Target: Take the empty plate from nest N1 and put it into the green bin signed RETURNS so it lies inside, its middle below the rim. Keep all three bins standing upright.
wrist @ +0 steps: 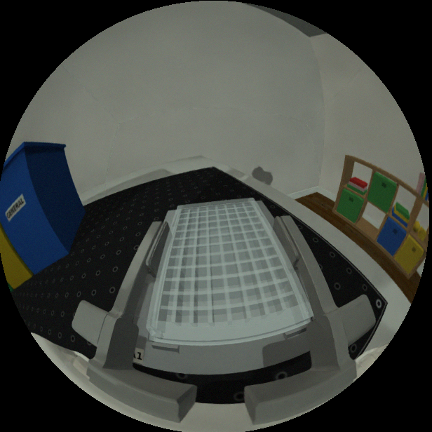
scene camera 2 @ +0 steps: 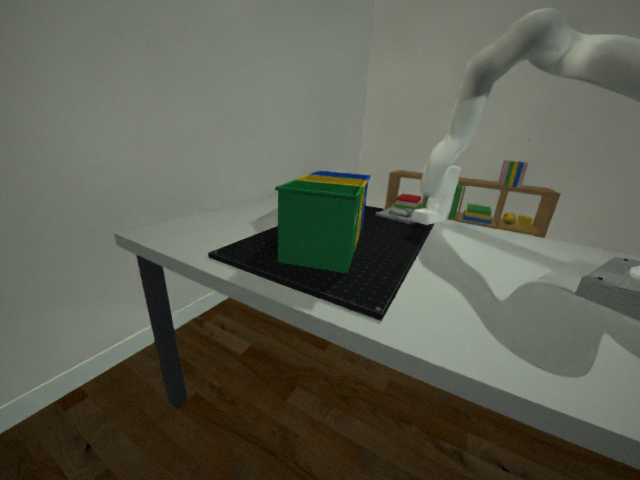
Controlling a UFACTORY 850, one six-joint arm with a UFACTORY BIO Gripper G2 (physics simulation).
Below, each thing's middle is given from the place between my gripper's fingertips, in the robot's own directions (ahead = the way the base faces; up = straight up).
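From my hand, the grey nest [wrist: 220, 359] is 20 mm below, 20 mm behind and 10 mm to the left, and then there's the clear plate [wrist: 223, 278], which is 10 mm below my hand, 20 mm behind it and 10 mm to the left of it.
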